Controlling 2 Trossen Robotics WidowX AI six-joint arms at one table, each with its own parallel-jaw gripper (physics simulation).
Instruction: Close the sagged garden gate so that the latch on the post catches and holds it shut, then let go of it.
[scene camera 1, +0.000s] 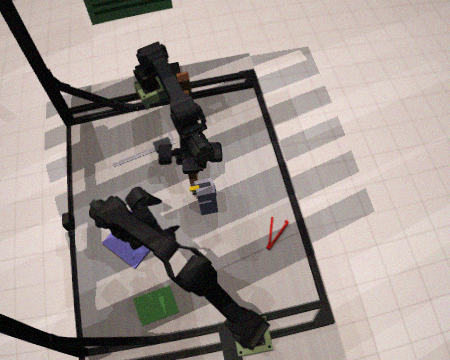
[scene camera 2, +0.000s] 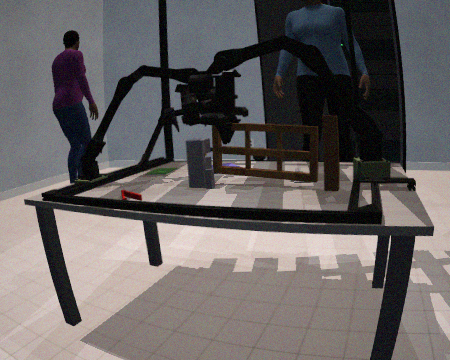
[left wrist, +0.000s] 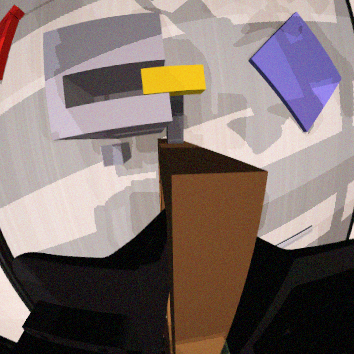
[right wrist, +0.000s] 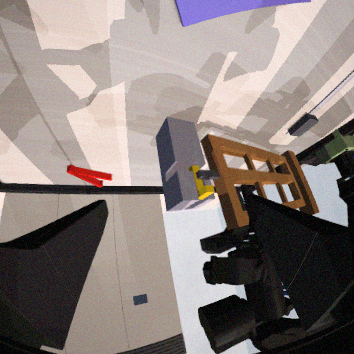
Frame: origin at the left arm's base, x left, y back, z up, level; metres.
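Where they show: left gripper, fingertip midpoint: (scene camera 2: 226, 143) (right wrist: 238, 185); right gripper, fingertip midpoint: (scene camera 1: 170, 214) (scene camera 2: 191, 128) (right wrist: 178, 204); left arm's base, link origin: (scene camera 1: 149, 85) (scene camera 2: 371, 159) (right wrist: 341, 155); right arm's base, link origin: (scene camera 1: 252, 335) (scene camera 2: 91, 178).
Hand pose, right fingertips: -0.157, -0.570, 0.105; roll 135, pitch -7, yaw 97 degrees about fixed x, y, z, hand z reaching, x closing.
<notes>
Things, the pixels of their top centre, and the offset from my right fingertips, as dx, dy, dz. "spot": a spot on its surface instead.
- brown wooden gate, top centre: (right wrist: 261, 222) (scene camera 2: 246, 122) +0.185, +0.196, +0.016
- brown hinge post, surface spot: (scene camera 2: 331, 155) spot: +0.265, +0.418, -0.073
- grey latch post, surface spot: (left wrist: 105, 45) spot: +0.125, +0.034, -0.029
- short dark bar, surface spot: (left wrist: 175, 127) (right wrist: 212, 177) spot: +0.107, +0.080, -0.058
- yellow piece, surface spot: (left wrist: 173, 79) (right wrist: 204, 195) (scene camera 1: 194, 187) spot: +0.103, +0.059, -0.033
- purple sheet, top centre: (left wrist: 304, 67) (scene camera 1: 132, 238) -0.136, +0.060, -0.159
- green sheet, top centre: (scene camera 1: 155, 305) (scene camera 2: 161, 170) -0.160, -0.171, -0.166
- red V-shaped object, surface spot: (right wrist: 82, 173) (scene camera 2: 128, 192) (scene camera 1: 269, 238) spot: +0.244, -0.152, -0.154
- thin rod, top centre: (right wrist: 332, 107) (scene camera 1: 141, 147) +0.025, +0.356, -0.149
The brown wooden gate (scene camera 2: 314, 155) (left wrist: 215, 300) (right wrist: 220, 165) stands upright between the brown hinge post (scene camera 2: 331, 155) (right wrist: 302, 180) and the grey latch post (scene camera 1: 208, 202) (scene camera 2: 195, 165) (left wrist: 105, 45) (right wrist: 180, 165). A short dark bar (left wrist: 175, 127) (right wrist: 206, 174) runs from its free end toward a yellow piece (scene camera 1: 194, 188) (left wrist: 173, 79) (right wrist: 202, 187) at the mouth of the post's slot. A gap separates the gate's end from the post. Whether the latch has caught is unclear. My left gripper (left wrist: 185, 210) is shut on the gate's free end. My right gripper (scene camera 1: 169, 215) (right wrist: 178, 204) is open and empty, held above the table.
A purple sheet (scene camera 1: 126, 251) (left wrist: 296, 72) (right wrist: 235, 9) and a green sheet (scene camera 1: 155, 305) (scene camera 2: 162, 171) lie on the table. A red V-shaped object (scene camera 1: 270, 245) (scene camera 2: 131, 195) (right wrist: 82, 173) lies past the latch post. A thin rod (scene camera 1: 135, 158) lies near the left arm. Black frame bars (scene camera 1: 287, 185) edge the table.
</notes>
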